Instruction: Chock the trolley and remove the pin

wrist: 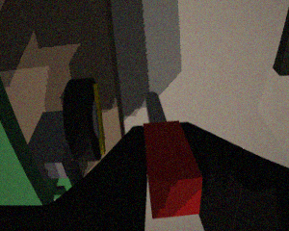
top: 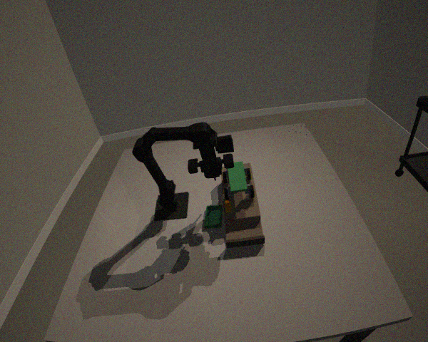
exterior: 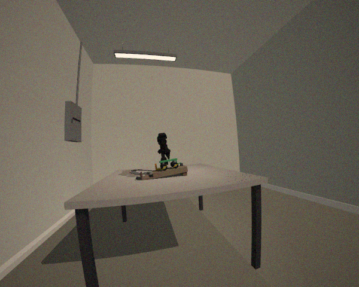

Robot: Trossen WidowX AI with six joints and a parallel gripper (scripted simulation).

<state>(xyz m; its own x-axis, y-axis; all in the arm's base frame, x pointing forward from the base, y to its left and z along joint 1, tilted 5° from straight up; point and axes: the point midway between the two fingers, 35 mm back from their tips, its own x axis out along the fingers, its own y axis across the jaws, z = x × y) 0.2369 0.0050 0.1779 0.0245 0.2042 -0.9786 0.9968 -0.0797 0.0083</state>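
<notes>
The green tray lies 30 mm behind my gripper tip, 110 mm to the right of it and 160 mm below it. From my gripper tip the other things lie so: green-topped trolley 100 mm ahead, 30 mm to the right, 40 mm below; then yellow chock 40 mm ahead, 120 mm to the right, 70 mm below; then red-headed stop pin right at my gripper tip.
</notes>
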